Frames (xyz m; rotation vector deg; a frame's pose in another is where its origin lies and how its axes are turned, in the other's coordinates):
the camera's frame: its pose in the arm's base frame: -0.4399 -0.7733 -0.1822 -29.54 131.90 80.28
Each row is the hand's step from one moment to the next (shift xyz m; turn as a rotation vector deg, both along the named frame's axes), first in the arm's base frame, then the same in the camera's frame.
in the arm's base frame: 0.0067 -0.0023 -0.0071 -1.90 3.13 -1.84
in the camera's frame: -0.0019 -0.0097 0.0019 2.23 0.92 3.31
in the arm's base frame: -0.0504 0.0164 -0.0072 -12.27 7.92 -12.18
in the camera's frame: 0.0450 0.0269 0.0106 15.85 0.42 10.50
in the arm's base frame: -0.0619 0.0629 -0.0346 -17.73 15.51 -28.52
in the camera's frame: 0.0639 0.0321 0.0622 28.04 -5.85 23.41
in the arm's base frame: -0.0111 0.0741 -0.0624 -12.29 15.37 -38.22
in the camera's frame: 0.0335 -0.0093 0.0911 28.35 -15.91 28.13
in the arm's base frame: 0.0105 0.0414 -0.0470 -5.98 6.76 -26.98
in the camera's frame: 0.0106 -0.0227 0.0584 18.14 -14.34 16.57
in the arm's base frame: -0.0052 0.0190 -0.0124 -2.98 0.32 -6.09
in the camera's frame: 0.0088 0.0015 0.0215 5.61 -2.94 2.43
